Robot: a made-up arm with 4 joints.
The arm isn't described. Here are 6 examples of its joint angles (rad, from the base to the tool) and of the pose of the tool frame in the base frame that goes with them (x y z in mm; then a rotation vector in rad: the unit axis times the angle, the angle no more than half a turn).
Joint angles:
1: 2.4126 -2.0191 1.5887 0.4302
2: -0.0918 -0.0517 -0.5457 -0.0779
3: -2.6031 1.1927 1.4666 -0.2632
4: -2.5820 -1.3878 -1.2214 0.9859
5: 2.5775 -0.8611 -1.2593 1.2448
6: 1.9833 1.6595 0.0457 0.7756
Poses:
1: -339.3 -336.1 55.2 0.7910 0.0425 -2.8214
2: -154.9 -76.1 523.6 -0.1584 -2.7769 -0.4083
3: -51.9 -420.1 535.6 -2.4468 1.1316 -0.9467
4: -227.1 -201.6 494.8 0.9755 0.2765 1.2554
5: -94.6 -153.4 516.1 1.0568 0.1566 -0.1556
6: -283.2 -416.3 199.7 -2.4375 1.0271 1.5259
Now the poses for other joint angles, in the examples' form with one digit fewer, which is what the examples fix.
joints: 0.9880 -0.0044 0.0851 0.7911
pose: -235 15 549 0.753 -1.925 -0.561
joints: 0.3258 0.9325 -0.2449 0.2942
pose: -341 -34 348 -0.506 2.701 0.547
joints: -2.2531 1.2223 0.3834 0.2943
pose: 211 -222 391 2.641 0.627 -0.163
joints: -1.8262 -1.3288 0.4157 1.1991
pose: 41 -568 297 -1.485 0.364 -2.396
